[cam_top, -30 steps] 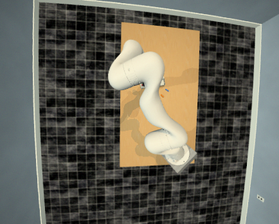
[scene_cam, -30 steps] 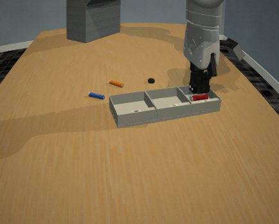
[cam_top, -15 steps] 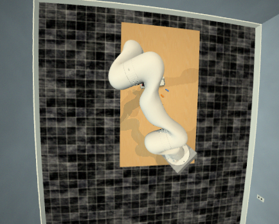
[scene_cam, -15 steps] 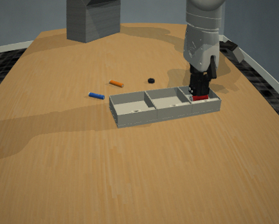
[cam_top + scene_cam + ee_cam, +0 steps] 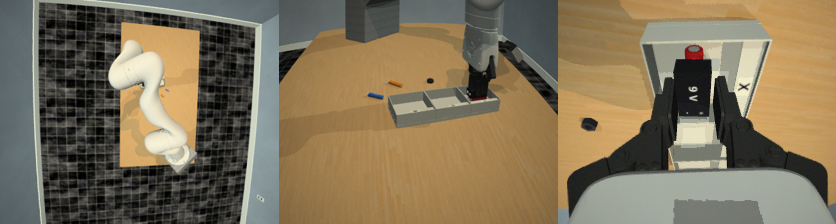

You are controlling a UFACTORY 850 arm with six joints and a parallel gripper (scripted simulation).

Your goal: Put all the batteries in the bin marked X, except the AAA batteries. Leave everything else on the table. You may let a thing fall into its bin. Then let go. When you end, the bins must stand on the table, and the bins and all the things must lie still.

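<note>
Right now my hand is 10 mm to the left of the black 9 V battery and 20 mm above it. Also, from my hand: grey bin row 50 mm ahead, 70 mm to the right, 40 mm below; then black hex nut 80 mm behind, 130 mm to the right, 50 mm below; then red battery 40 mm below.
</note>
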